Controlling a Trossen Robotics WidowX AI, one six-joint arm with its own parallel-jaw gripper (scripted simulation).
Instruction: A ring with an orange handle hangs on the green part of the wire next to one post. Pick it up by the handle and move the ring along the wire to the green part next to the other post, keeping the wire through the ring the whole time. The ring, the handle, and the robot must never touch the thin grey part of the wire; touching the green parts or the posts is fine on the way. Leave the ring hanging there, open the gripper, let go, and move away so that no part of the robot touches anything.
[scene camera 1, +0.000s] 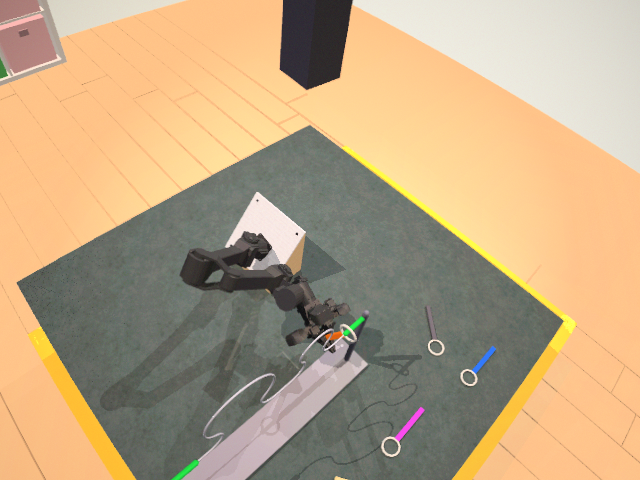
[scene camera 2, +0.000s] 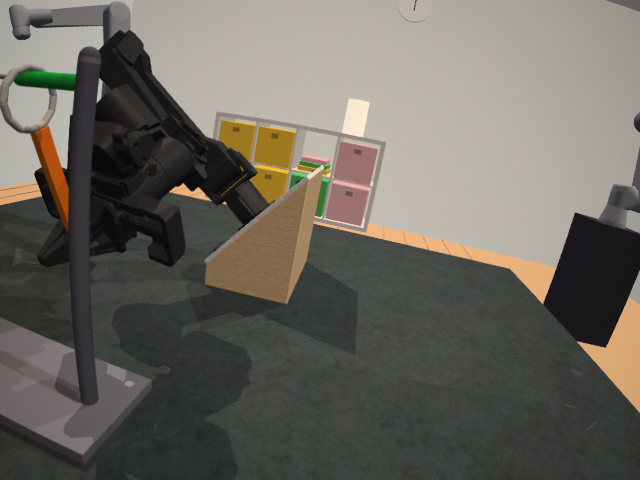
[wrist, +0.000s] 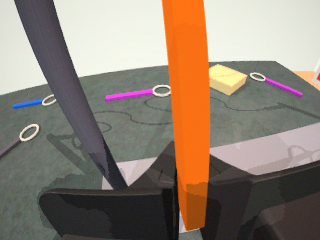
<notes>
In view: the gripper (scene camera 2: 41, 262).
The gripper also shows in scene camera 1 (scene camera 1: 333, 352) and in the wrist view (wrist: 178, 146).
</notes>
